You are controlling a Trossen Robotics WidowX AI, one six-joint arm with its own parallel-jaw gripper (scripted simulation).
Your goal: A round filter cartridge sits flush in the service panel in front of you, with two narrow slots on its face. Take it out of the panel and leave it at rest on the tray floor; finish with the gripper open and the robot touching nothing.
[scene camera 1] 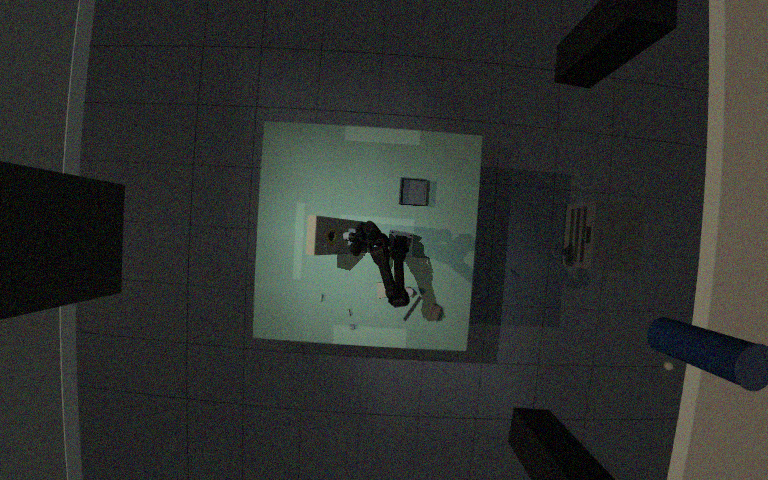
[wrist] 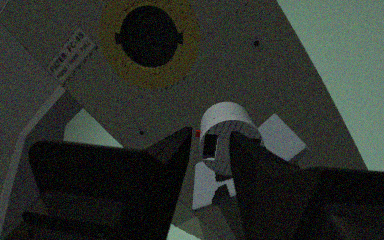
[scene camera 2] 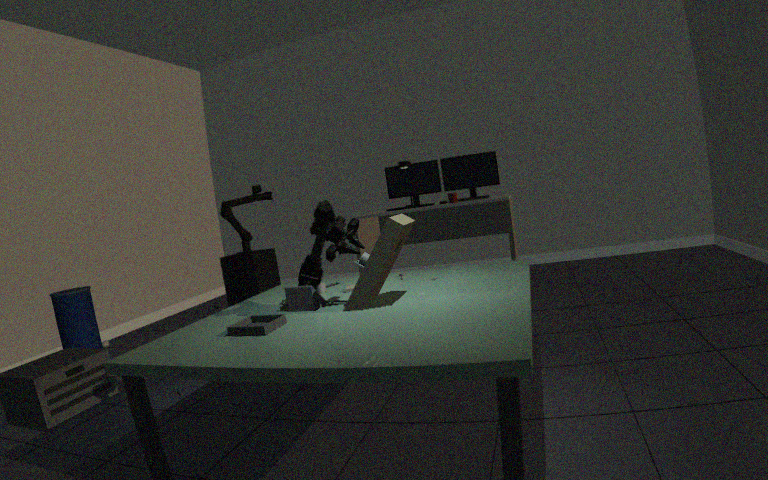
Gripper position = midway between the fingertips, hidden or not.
Note:
In view: my gripper (scene camera 2: 362,250), a round filter cartridge (wrist: 217,123), a service panel (scene camera 1: 324,236) and a square tray (scene camera 2: 262,325).
My gripper is seen too in the wrist view (wrist: 210,136). The service panel shows as well in the wrist view (wrist: 142,77). The square tray also shows in scene camera 1 (scene camera 1: 413,191).

